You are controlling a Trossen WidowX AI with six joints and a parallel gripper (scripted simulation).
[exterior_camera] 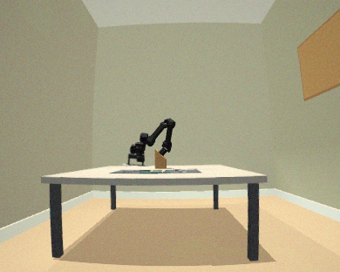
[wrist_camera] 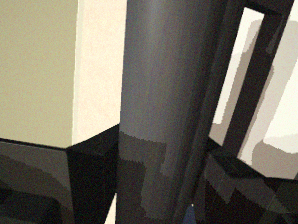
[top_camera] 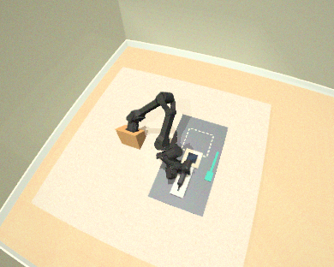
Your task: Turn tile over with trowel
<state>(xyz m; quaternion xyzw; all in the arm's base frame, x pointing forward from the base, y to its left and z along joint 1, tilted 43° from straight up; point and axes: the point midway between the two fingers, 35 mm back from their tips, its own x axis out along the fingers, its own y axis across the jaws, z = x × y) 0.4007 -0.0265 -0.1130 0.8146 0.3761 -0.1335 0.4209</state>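
The white tile is 40 mm behind my gripper tip, 150 mm to the left of it and 90 mm below it. The rest, counted from my gripper tip: teal trowel: 110 mm ahead, 130 mm to the left, 90 mm below; grey mat: 30 mm behind, 140 mm to the left, 110 mm below.
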